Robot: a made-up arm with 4 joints.
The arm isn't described. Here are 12 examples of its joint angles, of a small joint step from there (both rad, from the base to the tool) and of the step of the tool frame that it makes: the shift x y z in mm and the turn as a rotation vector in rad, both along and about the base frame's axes.
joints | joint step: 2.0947 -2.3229 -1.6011 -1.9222 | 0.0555 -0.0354 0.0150 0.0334
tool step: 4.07 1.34 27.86 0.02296 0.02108 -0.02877
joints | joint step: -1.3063 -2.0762 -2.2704 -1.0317 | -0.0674 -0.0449 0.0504 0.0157
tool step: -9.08 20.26 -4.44 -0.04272 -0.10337 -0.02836
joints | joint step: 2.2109 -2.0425 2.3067 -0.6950 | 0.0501 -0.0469 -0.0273 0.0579
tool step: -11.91 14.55 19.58 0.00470 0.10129 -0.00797
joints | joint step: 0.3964 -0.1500 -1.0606 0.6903 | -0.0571 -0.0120 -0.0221 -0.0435
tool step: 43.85 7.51 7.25 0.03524 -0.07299 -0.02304
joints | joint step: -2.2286 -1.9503 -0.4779 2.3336 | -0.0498 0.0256 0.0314 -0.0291
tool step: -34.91 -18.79 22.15 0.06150 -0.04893 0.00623
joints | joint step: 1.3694 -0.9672 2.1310 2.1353 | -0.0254 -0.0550 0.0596 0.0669
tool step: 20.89 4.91 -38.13 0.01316 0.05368 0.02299
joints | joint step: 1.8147 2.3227 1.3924 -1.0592 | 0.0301 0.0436 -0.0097 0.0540
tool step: -3.26 -12.47 4.67 -0.02135 -0.00111 0.05121
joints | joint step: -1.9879 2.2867 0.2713 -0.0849 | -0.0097 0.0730 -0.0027 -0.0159
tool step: -5.90 -3.74 12.19 0.08020 -0.00475 0.03702
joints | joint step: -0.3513 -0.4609 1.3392 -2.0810 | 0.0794 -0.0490 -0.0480 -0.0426
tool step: -23.34 -6.43 -9.47 -0.02510 0.01770 0.03205
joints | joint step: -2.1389 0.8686 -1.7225 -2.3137 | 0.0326 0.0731 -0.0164 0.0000
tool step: 9.75 14.70 -27.62 0.06901 0.02245 0.02733
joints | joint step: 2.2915 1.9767 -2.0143 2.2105 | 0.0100 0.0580 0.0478 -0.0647
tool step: -11.72 9.90 10.78 -0.03588 -0.06373 0.00719
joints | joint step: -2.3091 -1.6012 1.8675 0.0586 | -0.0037 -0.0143 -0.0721 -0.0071
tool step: 11.03 0.75 19.68 -0.06067 -0.00785 0.04252
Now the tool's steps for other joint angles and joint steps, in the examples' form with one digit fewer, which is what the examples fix.
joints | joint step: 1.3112 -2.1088 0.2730 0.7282 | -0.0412 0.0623 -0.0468 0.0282
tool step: 14.0 -2.1 -17.3 -0.0232 -0.0124 -0.0457
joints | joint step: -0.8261 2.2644 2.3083 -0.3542 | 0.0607 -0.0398 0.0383 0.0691
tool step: -29.3 -1.3 -27.9 0.0045 -0.0024 -0.0064
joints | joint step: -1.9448 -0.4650 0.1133 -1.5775 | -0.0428 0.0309 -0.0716 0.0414
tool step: -43.3 8.5 29.4 -0.0227 -0.1059 0.0274
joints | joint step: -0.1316 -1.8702 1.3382 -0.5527 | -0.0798 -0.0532 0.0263 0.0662
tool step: 60.8 1.3 47.8 -0.0565 -0.0270 0.0588
